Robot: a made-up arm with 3 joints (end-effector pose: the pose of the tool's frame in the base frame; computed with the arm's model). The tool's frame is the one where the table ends.
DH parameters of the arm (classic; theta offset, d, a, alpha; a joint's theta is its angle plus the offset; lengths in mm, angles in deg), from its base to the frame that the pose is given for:
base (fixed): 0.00 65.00 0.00 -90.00
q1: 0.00 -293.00 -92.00 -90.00
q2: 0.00 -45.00 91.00 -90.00
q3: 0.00 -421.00 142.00 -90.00
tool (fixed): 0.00 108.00 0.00 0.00
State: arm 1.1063 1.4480 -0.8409
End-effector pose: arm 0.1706 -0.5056 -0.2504 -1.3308 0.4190 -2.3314
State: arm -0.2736 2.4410 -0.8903
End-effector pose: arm -0.0225 -0.7852 0.0614 0.3729 1.0723 -2.1286
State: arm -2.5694 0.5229 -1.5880
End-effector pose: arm -0.1890 -0.0264 0.3043 0.5099 -0.9836 0.0155
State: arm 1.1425 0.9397 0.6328
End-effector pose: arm 0.3342 -0.1589 -0.1468 -0.8445 0.1883 -0.7245
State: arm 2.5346 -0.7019 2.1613
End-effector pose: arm 0.4063 -0.0217 0.2219 0.4225 0.4553 -0.4118
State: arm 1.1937 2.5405 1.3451
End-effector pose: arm 0.2415 -0.6501 0.0190 -2.4725 -0.5592 -0.1499
